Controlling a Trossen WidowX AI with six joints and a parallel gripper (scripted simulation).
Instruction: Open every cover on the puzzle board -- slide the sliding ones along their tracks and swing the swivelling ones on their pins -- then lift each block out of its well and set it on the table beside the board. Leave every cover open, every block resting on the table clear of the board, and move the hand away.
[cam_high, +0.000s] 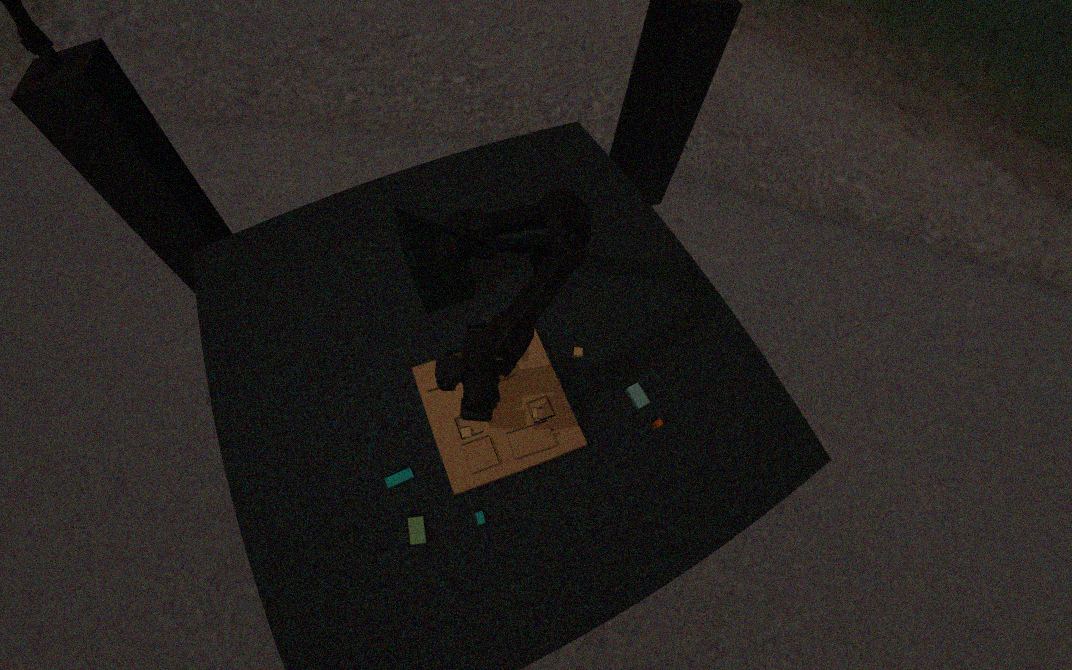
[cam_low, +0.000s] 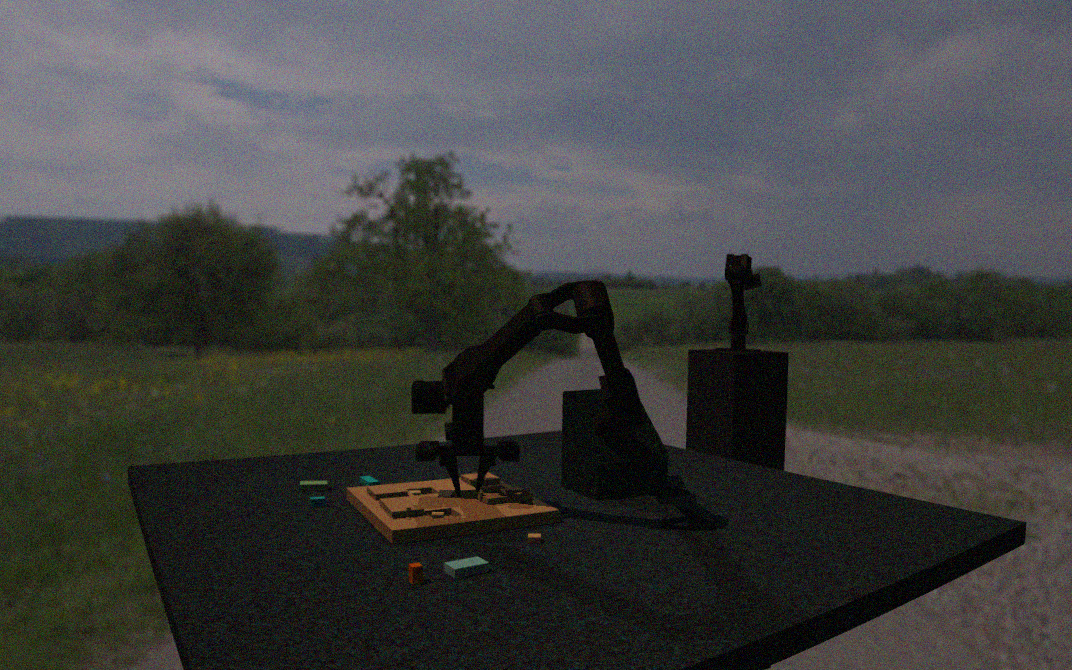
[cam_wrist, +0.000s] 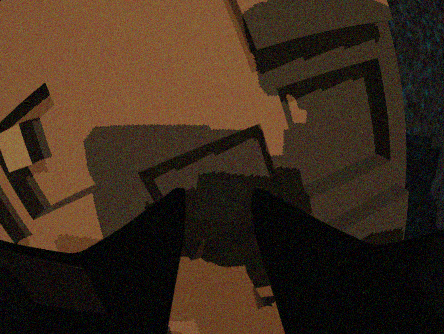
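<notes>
My gripper tip is 40 mm short of the tan puzzle board. From my gripper tip the other things lie so: pale teal block: 330 mm to the left, 130 mm ahead, 10 mm below; then green block: 250 mm ahead, 220 mm to the right, 10 mm below; then small teal block: 260 mm ahead, 90 mm to the right, 10 mm below.
</notes>
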